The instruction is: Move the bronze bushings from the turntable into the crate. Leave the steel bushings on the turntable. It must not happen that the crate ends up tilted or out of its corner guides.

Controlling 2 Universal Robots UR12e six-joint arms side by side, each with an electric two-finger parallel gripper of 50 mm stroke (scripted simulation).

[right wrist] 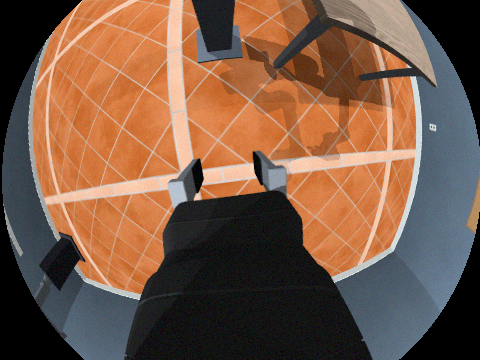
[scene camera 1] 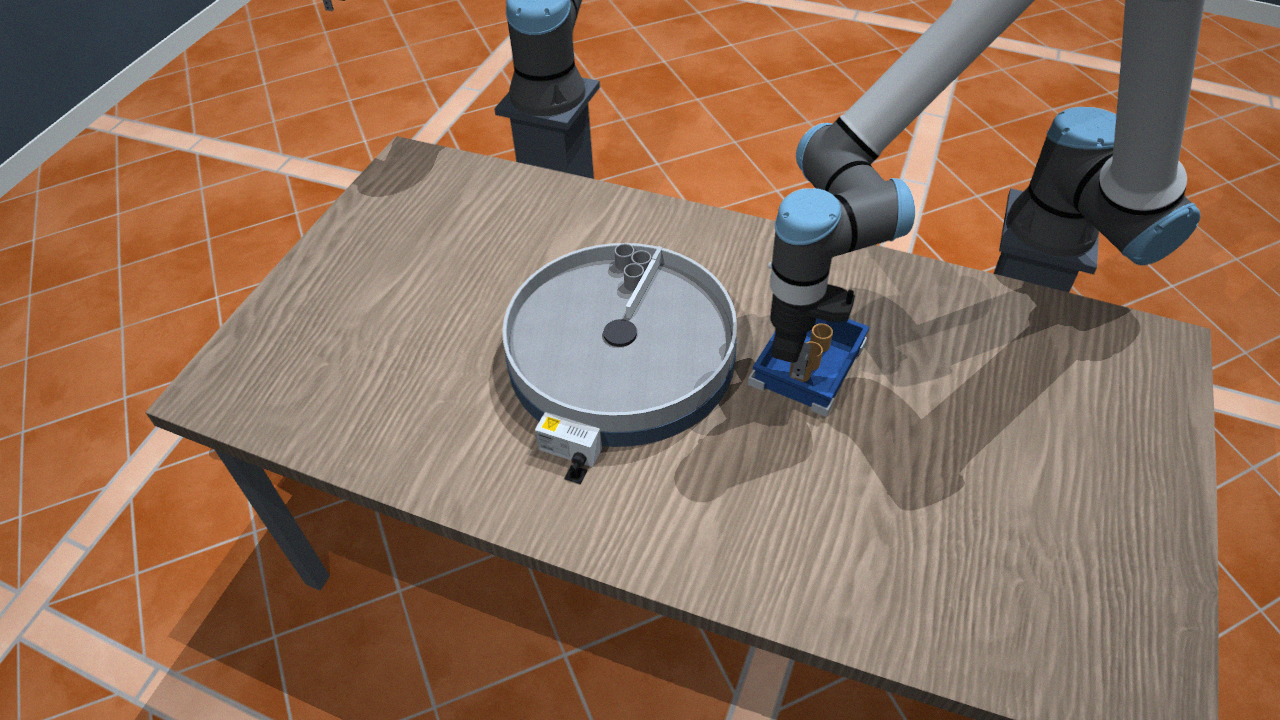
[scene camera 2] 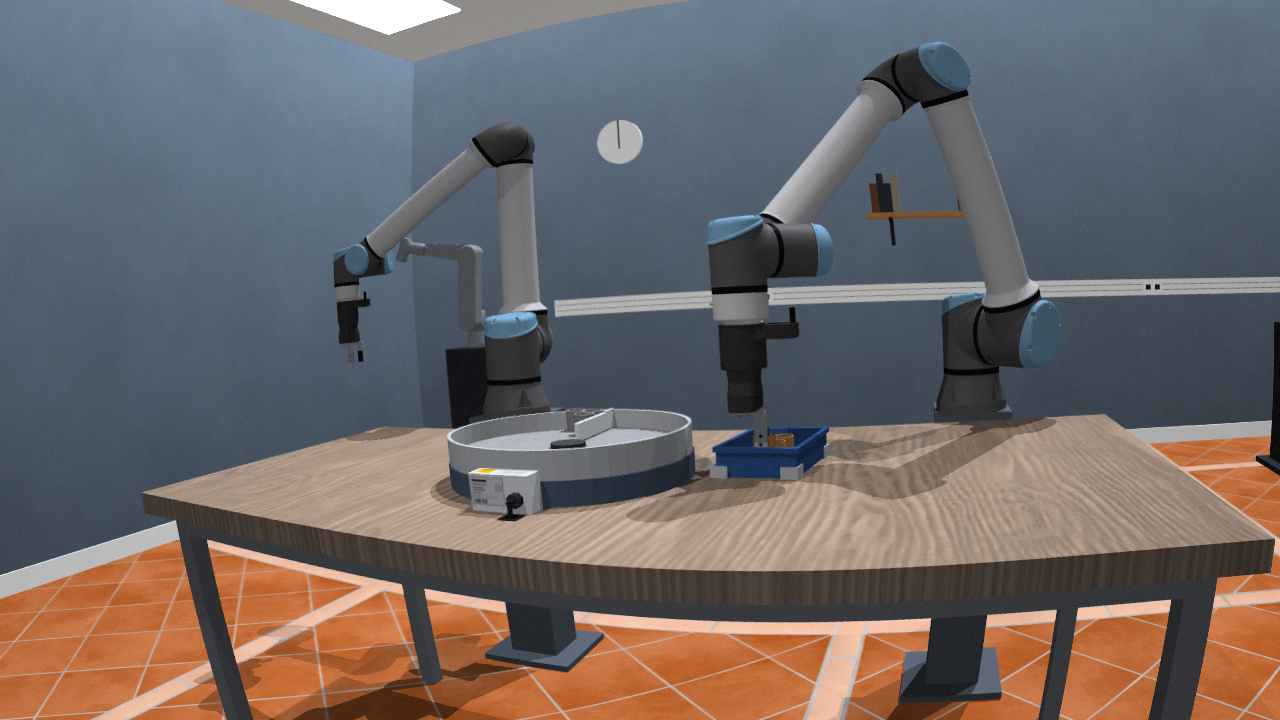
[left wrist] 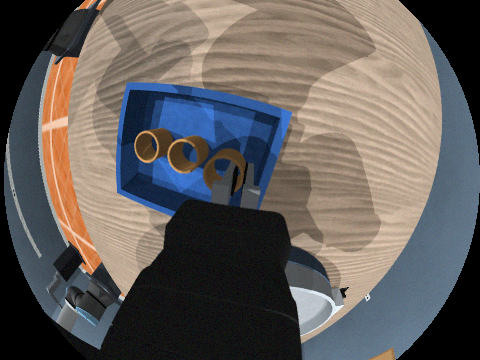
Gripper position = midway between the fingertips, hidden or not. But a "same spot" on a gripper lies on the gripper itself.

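My left gripper can be seen in the left wrist view [241, 172], and also in scene camera 1 and scene camera 2, though it is out of frame in the right wrist view. On my left gripper, [scene camera 1: 799, 367] and [scene camera 2: 760, 432] are the same spot. I also see a blue crate in the left wrist view [257, 137], and scene camera 1 and scene camera 2 show it as well; in the right wrist view the crate is out of frame. For the blue crate, [scene camera 1: 779, 383] and [scene camera 2: 743, 460] are the same spot.
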